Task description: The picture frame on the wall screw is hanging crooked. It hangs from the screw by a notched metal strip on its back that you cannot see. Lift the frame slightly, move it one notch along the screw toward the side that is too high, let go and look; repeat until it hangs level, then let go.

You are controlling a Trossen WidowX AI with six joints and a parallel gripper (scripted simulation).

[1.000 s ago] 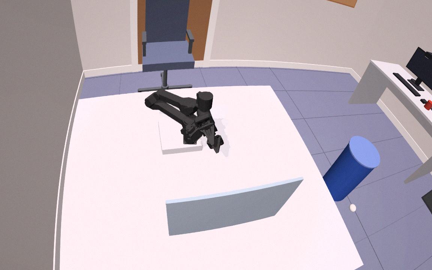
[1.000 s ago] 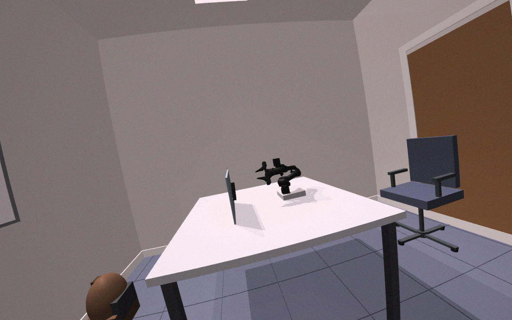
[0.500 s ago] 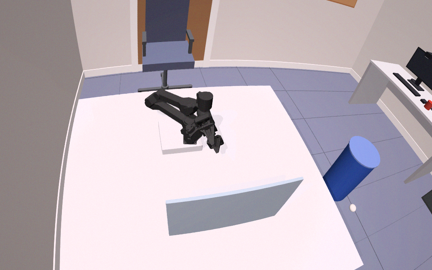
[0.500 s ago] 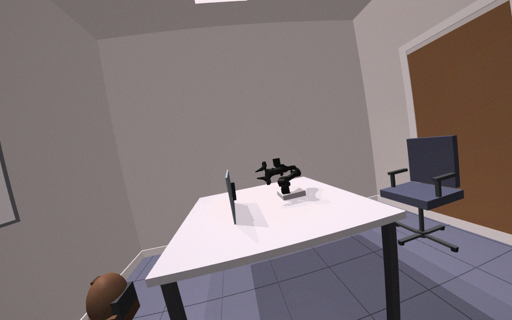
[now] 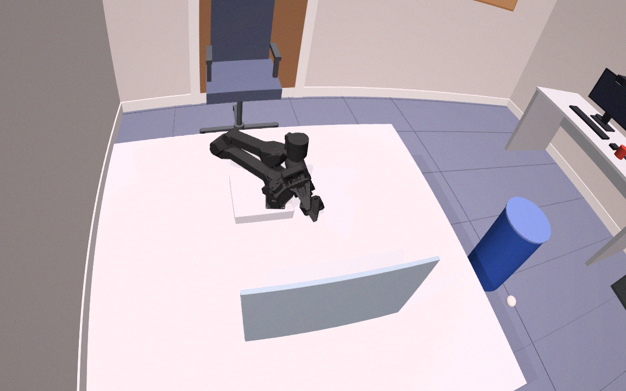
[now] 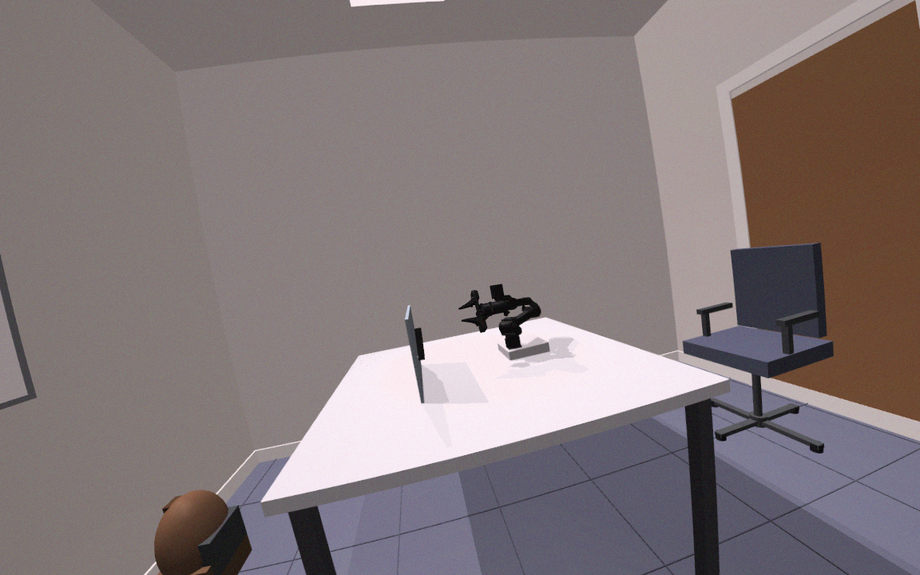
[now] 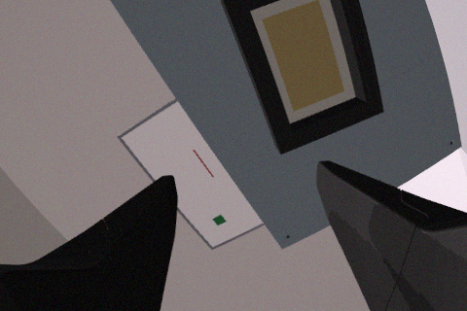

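My gripper tip is now 200 mm short of the picture frame, 80 mm above it and 60 mm to the right of it. From my gripper tip the other things lie so: wall panel: 210 mm ahead, 90 mm below, 60 mm to the left.
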